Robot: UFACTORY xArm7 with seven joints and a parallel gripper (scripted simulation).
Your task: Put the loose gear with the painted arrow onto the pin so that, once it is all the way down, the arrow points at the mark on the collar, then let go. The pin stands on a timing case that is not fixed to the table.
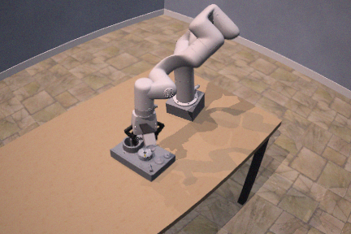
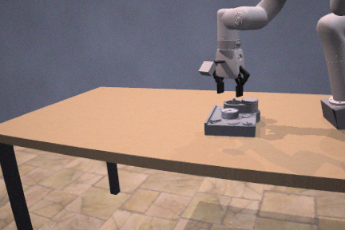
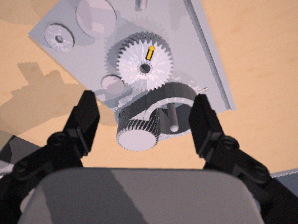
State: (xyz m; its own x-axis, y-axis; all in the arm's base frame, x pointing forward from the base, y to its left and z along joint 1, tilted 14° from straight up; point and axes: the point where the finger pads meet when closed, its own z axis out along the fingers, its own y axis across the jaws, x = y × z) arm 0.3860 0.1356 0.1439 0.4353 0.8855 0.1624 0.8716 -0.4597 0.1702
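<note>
Now: the grey gear 80 mm below my hand. From my hand the other things lie so: flat disc (90 mm below, 60 mm to the left, 30 mm behind); then grey pin (90 mm below, 80 mm to the left, 40 mm ahead).
</note>
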